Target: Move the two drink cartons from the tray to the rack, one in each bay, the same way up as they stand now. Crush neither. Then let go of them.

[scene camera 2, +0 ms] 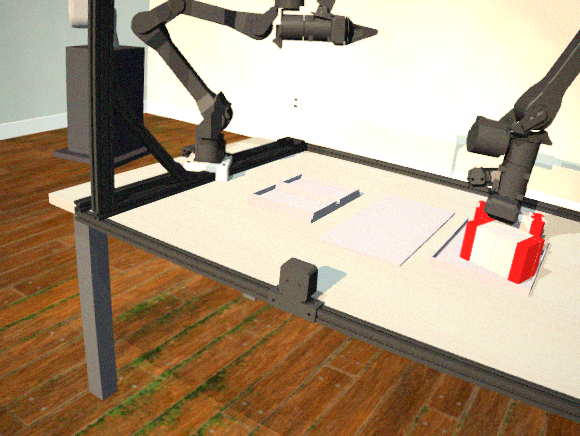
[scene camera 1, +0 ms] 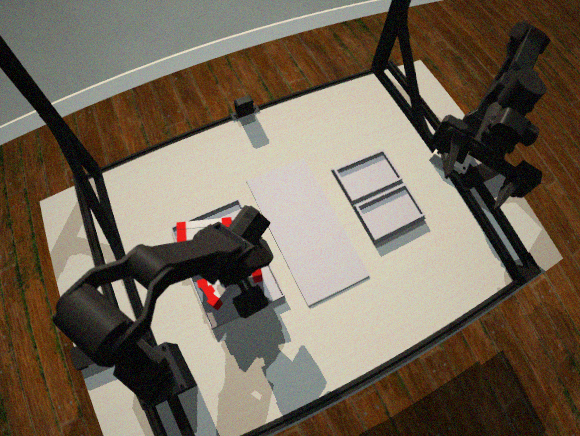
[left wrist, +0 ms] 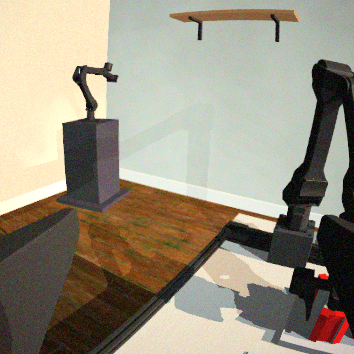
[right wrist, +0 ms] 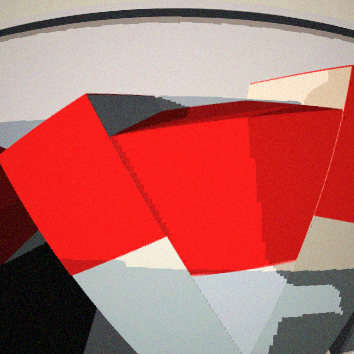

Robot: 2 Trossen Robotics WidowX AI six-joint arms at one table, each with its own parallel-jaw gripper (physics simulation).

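Places are measured from the left arm's base along level axes (x ahead, y left, z up), in millimetres.
Pixels of known places: left gripper, fingertip midpoint: (scene camera 2: pixel 375 31) (scene camera 1: pixel 472 192) (left wrist: pixel 203 225); right gripper, fingertip midpoint: (left wrist: pixel 325 323); left arm's base, link origin: (scene camera 2: pixel 208 159); right arm's base, link origin: (scene camera 1: pixel 154 375) (left wrist: pixel 295 224).
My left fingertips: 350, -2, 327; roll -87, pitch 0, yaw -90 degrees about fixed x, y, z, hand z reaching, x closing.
For each thing: its top centre in the pictures, then the offset to it from my left fingertips, as dx, dy, dz. "spot": a spot on its surface instead. Level surfaces: height alone.
- grey tray, surface spot: (scene camera 1: pixel 274 289) spot: +222, -208, -356
- two-bay rack, top centre: (scene camera 2: pixel 306 190) (scene camera 1: pixel 379 191) -119, -123, -342
- flat white mat, surface height: dz -359
- small dark camera mount, surface spot: (scene camera 2: pixel 298 281) (scene camera 1: pixel 239 102) spot: -137, -561, -327
Two red-and-white drink cartons are in the grey tray (scene camera 1: pixel 274 289) at the left of the table. One carton (scene camera 1: pixel 188 226) (scene camera 2: pixel 472 234) shows at the tray's far end. The other carton (scene camera 1: pixel 209 294) (left wrist: pixel 328 324) (right wrist: pixel 211 189) lies under my right arm and fills the right wrist view. My right gripper (scene camera 1: pixel 240 293) (left wrist: pixel 325 323) is open, low in the tray right at this carton, with nothing held. Which way up the cartons stand I cannot tell. The two-bay rack (scene camera 1: pixel 379 190) (scene camera 2: pixel 331 207) is empty. My left gripper (scene camera 1: pixel 454 157) (scene camera 2: pixel 366 31) is open and empty, high at the table's right edge.
A flat white mat (scene camera 1: pixel 307 229) (scene camera 2: pixel 392 227) lies between tray and rack. A small dark camera mount (scene camera 1: pixel 243 105) (scene camera 2: pixel 298 281) sits on the table's edge. Black frame posts (scene camera 1: pixel 392 35) (scene camera 2: pixel 100 108) stand at the corners. A pedestal (left wrist: pixel 91 161) stands off the table.
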